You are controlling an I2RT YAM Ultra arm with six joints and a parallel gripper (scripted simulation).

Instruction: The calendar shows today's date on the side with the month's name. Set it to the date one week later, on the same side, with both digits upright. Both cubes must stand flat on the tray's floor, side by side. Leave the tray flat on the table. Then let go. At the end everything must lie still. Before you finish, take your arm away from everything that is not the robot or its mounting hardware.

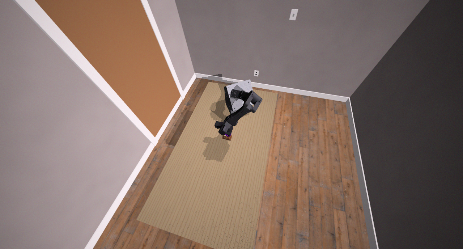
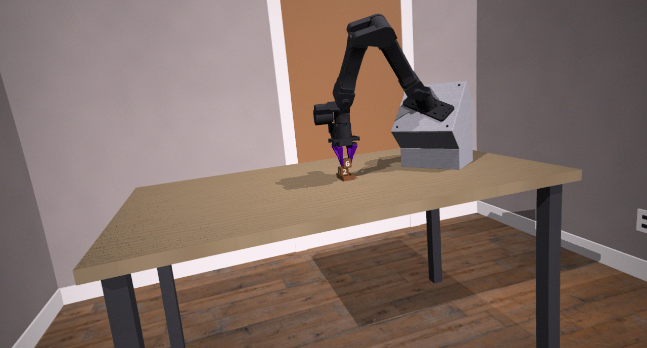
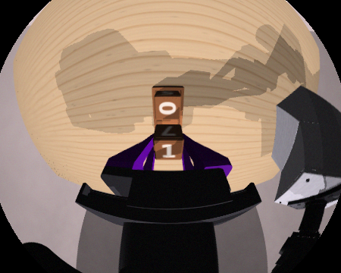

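Now: hand 50 mm above the brown tray and 20 mm to the left of it.
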